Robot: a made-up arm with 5 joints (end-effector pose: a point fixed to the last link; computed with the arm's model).
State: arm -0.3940 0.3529 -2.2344 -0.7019 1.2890
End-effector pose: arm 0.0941 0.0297 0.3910 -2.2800 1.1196 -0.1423
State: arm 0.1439 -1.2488 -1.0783 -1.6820 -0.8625
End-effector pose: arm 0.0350 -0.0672 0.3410 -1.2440 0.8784 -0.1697
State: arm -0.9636 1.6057 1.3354 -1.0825 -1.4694
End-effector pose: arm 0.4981 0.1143 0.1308 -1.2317 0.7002 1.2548
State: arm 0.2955 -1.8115 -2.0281 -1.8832 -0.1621
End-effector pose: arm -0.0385 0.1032 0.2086 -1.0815 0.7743 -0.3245
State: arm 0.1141 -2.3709 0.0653 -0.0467 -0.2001
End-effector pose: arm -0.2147 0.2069 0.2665 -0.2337 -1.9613 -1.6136
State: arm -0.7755 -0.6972 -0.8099 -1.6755 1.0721
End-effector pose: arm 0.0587 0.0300 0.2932 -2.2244 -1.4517 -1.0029
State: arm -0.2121 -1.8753 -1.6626 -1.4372 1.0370
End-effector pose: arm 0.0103 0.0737 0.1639 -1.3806 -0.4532 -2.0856
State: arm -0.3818 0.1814 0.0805 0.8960 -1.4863
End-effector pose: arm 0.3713 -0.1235 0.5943 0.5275 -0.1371 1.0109
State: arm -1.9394 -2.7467 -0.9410 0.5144 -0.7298
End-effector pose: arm -0.1992 -0.1487 0.0760 -1.0522 -1.7591 1.0808
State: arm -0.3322 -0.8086 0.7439 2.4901 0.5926
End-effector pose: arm -0.0496 -0.1463 0.6316 1.3602 0.1979 0.6062
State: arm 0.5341 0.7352 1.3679 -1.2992 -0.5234
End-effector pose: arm 0.3798 -0.2106 0.4800 -0.3598 -0.5593 -0.4555
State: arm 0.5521 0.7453 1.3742 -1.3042 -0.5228
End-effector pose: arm 0.3818 -0.2138 0.4759 -0.3418 -0.5534 -0.4593
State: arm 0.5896 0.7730 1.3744 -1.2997 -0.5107
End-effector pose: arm 0.3869 -0.2183 0.4658 -0.2873 -0.5387 -0.4551
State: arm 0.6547 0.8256 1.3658 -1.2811 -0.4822
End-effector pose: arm 0.3957 -0.2234 0.4476 -0.1802 -0.5115 -0.4391
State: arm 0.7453 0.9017 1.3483 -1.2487 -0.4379
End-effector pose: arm 0.4070 -0.2262 0.4228 -0.0231 -0.4718 -0.4112
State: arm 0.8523 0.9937 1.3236 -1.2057 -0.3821
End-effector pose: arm 0.4186 -0.2242 0.3957 0.1682 -0.4217 -0.3731
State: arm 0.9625 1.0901 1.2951 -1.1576 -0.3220
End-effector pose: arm 0.4283 -0.2171 0.3716 0.3689 -0.3658 -0.3278
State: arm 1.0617 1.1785 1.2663 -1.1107 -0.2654
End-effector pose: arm 0.4350 -0.2071 0.3538 0.5518 -0.3107 -0.2799
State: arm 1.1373 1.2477 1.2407 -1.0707 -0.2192
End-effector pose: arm 0.4388 -0.1975 0.3431 0.6936 -0.2640 -0.2362
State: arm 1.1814 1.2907 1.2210 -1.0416 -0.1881
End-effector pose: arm 0.4406 -0.1907 0.3381 0.7811 -0.2320 -0.2040
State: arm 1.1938 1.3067 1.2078 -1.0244 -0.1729
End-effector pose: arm 0.4411 -0.1875 0.3369 0.8144 -0.2167 -0.1869
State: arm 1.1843 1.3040 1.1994 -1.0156 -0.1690
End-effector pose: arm 0.4410 -0.1868 0.3377 0.8109 -0.2138 -0.1814
